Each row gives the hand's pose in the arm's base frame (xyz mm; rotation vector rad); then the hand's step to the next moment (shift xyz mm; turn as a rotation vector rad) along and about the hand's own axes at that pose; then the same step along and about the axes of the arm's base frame.
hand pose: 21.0 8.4 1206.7 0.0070 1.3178 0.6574
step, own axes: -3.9 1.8 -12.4 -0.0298 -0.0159 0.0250
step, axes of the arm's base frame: -12.2 -4.7 0.7 0.0264 -0.0175 0.0276
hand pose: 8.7 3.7 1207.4 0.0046 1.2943 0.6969
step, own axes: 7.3 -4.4 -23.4 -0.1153 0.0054 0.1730
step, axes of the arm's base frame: -17.7 -8.8 -15.1 0.1376 0.0140 0.1553
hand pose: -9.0 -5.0 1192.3 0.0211 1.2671 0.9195
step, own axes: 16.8 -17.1 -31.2 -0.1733 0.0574 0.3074
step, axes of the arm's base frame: -15.5 -15.5 -32.6 0.2172 0.0753 0.2738
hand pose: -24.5 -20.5 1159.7 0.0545 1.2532 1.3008
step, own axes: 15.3 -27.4 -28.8 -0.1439 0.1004 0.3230
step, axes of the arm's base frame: -5.3 -15.6 -39.3 0.1923 0.1212 0.2889
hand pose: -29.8 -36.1 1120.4 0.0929 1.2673 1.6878
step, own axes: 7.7 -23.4 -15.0 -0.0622 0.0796 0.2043
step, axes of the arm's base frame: 2.6 -5.4 -28.2 0.0965 0.0980 0.1817
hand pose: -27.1 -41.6 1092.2 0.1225 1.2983 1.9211
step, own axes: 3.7 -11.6 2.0 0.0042 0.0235 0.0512
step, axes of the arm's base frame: 4.9 5.7 -9.8 0.0088 0.0370 0.0418
